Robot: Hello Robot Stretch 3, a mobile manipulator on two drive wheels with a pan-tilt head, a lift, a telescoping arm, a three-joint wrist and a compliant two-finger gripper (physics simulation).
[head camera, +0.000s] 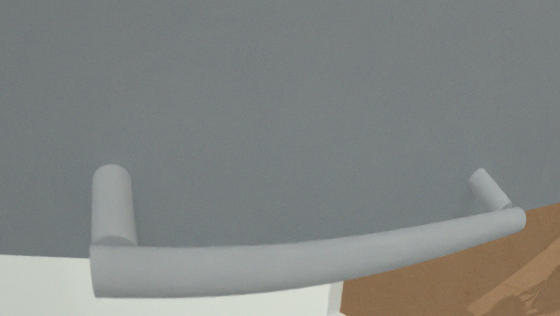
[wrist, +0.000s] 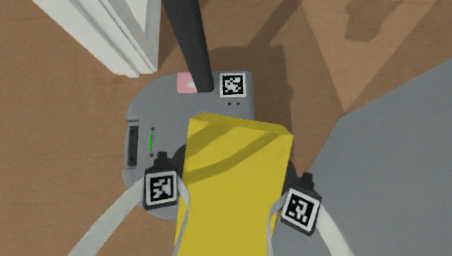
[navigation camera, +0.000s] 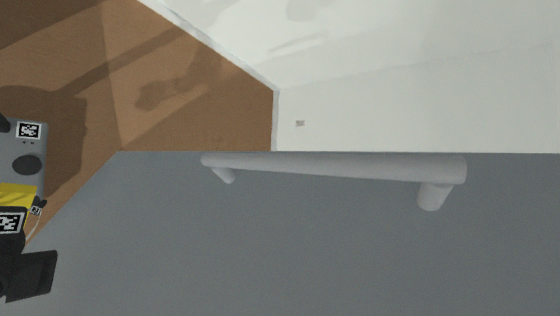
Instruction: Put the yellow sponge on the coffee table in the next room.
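Pixels of known places: gripper, fingertip midpoint: point(wrist: 233, 167) point(navigation camera: 15, 198); robot's base, link origin: point(navigation camera: 27, 163).
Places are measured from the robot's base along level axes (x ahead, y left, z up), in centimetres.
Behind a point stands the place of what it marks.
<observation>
The yellow sponge point(wrist: 232, 185) @[z 51.4, x -1.1, y -8.3 cm] point(navigation camera: 17, 195) @[z 52.4, x -0.4, y -5.6 cm] is a yellow block. In the wrist view it stands out between the two fingers of my gripper point(wrist: 230, 200) @[z 47.2, x -0.9, y -7.1 cm], which is shut on it, and it is held above my grey base. In the navigation view part of the sponge shows at the left edge, beside the tagged finger. The lower end of the sponge is cut off in the wrist view. The coffee table does not show in the head, navigation or wrist view.
A grey door point(head camera: 280, 100) @[z 121.3, x 24.0, y -2.7 cm] point(navigation camera: 325, 240) @[z 119.2, x 23.2, y -3.7 cm] point(wrist: 390, 165) @[z 35.0, x 20.7, y -7.1 cm] with a bar handle point(head camera: 225, 270) @[z 125.0, x 21.1, y 5.1 cm] point(navigation camera: 330, 165) @[z 119.9, x 21.0, y 5.5 cm] stands very close to my head. White walls point(navigation camera: 425, 100) @[z 161.9, x 187.4, y 67.5 cm] meet the brown floor point(navigation camera: 200, 110) @[z 0.1, x 82.8, y 45.1 cm] behind it. A white door frame point(wrist: 120, 45) @[z 16.3, x -28.1, y 24.7 cm] stands near my base point(wrist: 165, 107) @[z 16.0, x -15.9, y 8.0 cm].
</observation>
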